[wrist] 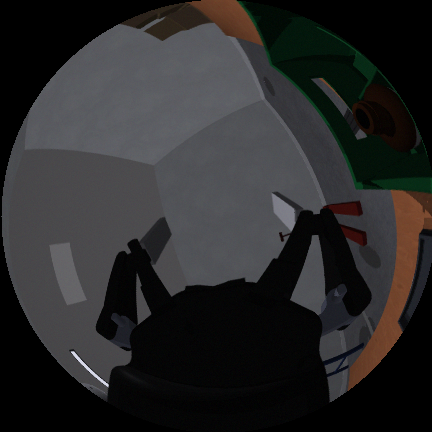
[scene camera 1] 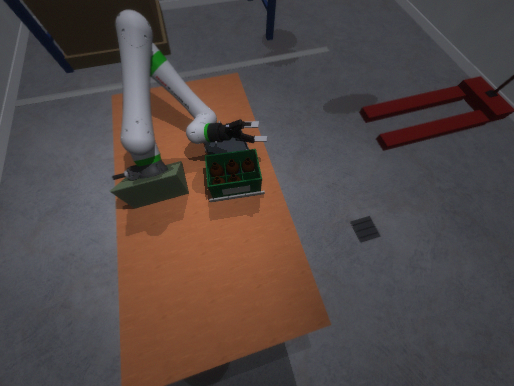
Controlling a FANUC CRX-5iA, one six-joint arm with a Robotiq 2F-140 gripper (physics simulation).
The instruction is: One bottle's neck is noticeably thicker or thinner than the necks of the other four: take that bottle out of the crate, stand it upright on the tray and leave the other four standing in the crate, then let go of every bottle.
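Where they show: gripper, between the fingertips: [wrist: 218, 214] [scene camera 1: 263, 132]; arm's base, origin of its link: [scene camera 1: 153, 173].
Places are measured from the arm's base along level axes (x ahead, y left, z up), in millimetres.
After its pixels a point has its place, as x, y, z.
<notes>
The green crate [scene camera 1: 253, 187] @[484, -220, -35] [wrist: 382, 169] @[538, -46, 2] stands on the table with five brown bottles upright in it. The back row holds a left bottle [scene camera 1: 216, 169] @[321, -79, 7], a middle bottle [scene camera 1: 232, 166] @[407, -87, 8] and a right bottle [scene camera 1: 248, 164] @[493, -102, 12]. The front row holds a left bottle [scene camera 1: 217, 181] @[310, -157, 19] and a middle bottle [scene camera 1: 233, 178] @[392, -172, 33]; its right compartment is empty. In the wrist view, one bottle [wrist: 392, 120] shows its open mouth. Neck thickness is too small to compare. The dark tray [scene camera 1: 227, 147] @[423, 135, -121] [wrist: 418, 285] lies behind the crate, partly hidden by my gripper [scene camera 1: 260, 131] @[577, -71, 210] [wrist: 218, 214] @[577, -71, 210], which is open, empty and points sideways above it.
The orange table [scene camera 1: 200, 260] @[121, -489, -126] carries a green-grey block [scene camera 1: 155, 190] @[-2, -108, 6] under the arm's base, left of the crate. A thin pale bar [scene camera 1: 237, 196] @[392, -218, -99] lies along the crate's front. A red pallet jack [scene camera 1: 430, 135] and a floor grate [scene camera 1: 365, 229] are on the floor to the right.
</notes>
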